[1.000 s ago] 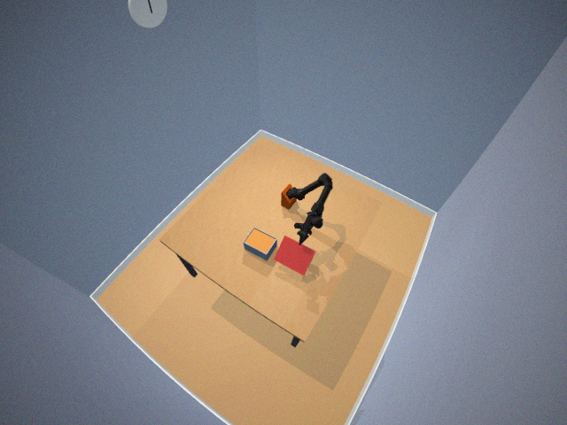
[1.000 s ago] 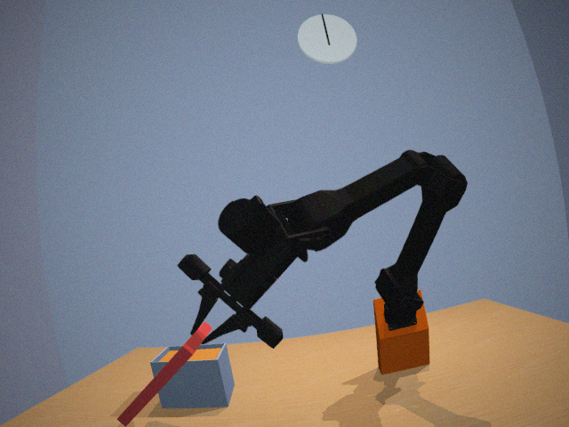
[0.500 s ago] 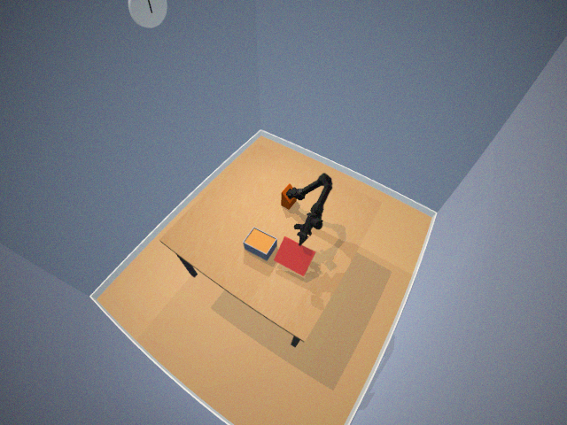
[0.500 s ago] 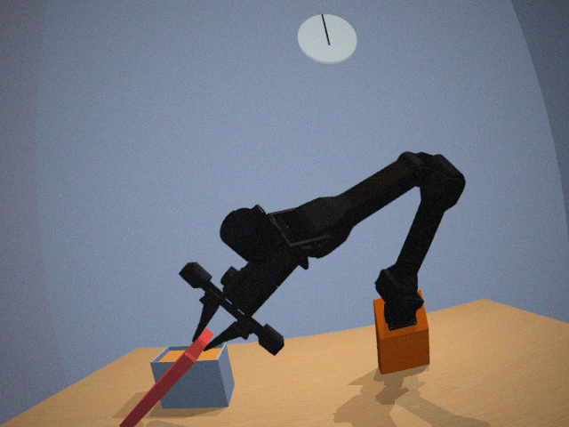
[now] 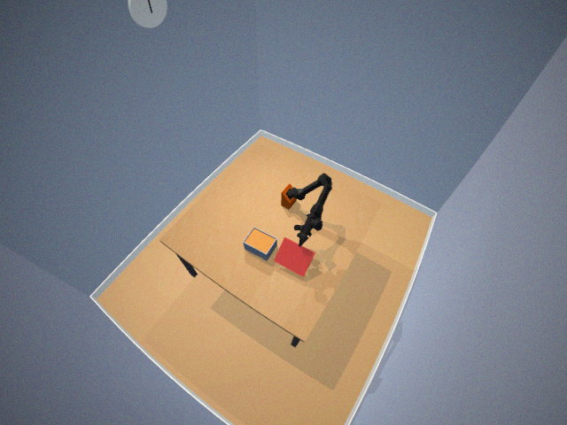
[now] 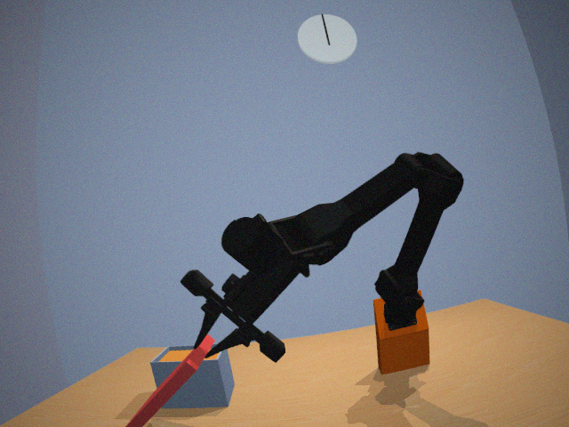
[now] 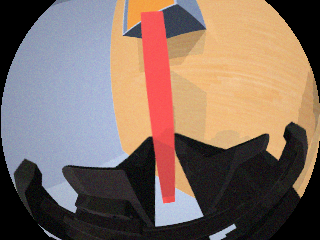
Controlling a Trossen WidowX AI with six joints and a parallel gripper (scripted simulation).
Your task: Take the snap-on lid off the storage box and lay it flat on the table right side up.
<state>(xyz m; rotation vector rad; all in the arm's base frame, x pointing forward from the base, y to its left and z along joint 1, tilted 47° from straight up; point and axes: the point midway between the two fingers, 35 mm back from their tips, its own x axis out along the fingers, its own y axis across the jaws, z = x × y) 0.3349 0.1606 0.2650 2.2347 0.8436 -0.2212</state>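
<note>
Now: gripper tip 7 cm short of the red lid and 5 cm above it. Round my gripper tip: storage box (26 cm to the right, 10 cm below, 9 cm ahead).
</note>
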